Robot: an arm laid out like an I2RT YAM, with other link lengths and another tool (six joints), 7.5 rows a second.
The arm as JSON. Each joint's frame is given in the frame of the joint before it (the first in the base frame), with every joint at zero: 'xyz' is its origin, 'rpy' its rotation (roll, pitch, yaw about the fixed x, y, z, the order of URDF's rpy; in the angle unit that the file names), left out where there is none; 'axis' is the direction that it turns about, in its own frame. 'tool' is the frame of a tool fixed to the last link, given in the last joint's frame.
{
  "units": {
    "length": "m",
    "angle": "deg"
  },
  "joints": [
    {
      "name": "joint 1",
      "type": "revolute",
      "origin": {
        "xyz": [
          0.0,
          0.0,
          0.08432
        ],
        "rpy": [
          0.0,
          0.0,
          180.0
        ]
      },
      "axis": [
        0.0,
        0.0,
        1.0
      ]
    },
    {
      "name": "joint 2",
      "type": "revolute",
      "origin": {
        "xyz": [
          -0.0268,
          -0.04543,
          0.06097
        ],
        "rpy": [
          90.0,
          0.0,
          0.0
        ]
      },
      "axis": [
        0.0,
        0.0,
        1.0
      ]
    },
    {
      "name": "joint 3",
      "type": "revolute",
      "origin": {
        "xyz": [
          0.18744,
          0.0,
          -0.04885
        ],
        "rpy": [
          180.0,
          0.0,
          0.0
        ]
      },
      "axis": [
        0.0,
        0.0,
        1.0
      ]
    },
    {
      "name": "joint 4",
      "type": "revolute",
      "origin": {
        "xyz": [
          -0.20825,
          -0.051,
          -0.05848
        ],
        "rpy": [
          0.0,
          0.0,
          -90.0
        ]
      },
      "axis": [
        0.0,
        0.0,
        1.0
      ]
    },
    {
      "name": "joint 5",
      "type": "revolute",
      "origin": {
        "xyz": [
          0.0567,
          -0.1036,
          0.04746
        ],
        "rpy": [
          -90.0,
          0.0,
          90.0
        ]
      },
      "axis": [
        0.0,
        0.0,
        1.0
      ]
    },
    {
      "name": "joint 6",
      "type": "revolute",
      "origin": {
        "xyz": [
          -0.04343,
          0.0,
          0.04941
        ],
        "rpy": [
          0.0,
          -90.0,
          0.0
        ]
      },
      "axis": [
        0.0,
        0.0,
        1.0
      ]
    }
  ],
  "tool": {
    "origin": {
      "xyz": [
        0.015,
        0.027,
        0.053
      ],
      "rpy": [
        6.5,
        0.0,
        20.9
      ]
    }
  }
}
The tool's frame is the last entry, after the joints.
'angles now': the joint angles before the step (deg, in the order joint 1, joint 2, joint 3, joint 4, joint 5, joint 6). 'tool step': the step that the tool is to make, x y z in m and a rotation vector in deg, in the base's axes. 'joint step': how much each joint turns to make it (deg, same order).
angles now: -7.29, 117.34, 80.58, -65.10, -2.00, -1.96
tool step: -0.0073, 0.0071, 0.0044, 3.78, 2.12, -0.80
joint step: 0.05, 0.00, 0.00, -2.58, -3.58, 0.03
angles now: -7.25, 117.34, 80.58, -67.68, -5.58, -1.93
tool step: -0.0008, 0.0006, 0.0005, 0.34, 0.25, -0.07
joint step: 0.00, 0.01, 0.02, -0.30, -0.31, -0.01
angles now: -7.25, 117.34, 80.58, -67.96, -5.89, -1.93
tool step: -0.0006, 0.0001, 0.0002, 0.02, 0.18, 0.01
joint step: 0.01, 0.00, 0.00, -0.18, 0.00, 0.00
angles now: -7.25, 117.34, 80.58, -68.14, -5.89, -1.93
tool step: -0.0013, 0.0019, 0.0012, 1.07, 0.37, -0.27
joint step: 0.00, -0.02, -0.02, -0.50, -1.05, 0.00
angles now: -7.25, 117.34, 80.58, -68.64, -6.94, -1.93
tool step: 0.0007, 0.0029, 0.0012, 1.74, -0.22, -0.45
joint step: 0.01, 0.01, 0.01, -0.01, -1.81, -0.02
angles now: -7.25, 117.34, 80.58, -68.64, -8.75, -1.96
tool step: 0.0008, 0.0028, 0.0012, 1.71, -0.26, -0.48
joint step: 0.01, -0.01, -0.02, 0.06, -1.80, 0.01
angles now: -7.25, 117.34, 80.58, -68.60, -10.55, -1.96
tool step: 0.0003, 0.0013, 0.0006, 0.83, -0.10, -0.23
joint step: -0.01, 0.00, -0.02, 0.01, -0.87, -0.01
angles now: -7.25, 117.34, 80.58, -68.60, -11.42, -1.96
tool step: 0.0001, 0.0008, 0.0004, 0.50, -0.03, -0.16
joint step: 0.00, 0.00, -0.02, -0.02, -0.52, 0.02
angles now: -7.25, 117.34, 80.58, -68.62, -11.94, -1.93
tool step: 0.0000, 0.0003, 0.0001, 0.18, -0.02, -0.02
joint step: 0.01, 0.00, -0.02, 0.01, -0.18, -0.02
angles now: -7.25, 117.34, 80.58, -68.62, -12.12, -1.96
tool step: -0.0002, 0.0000, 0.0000, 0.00, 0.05, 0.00
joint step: 0.00, -0.01, -0.02, -0.03, 0.01, 0.00
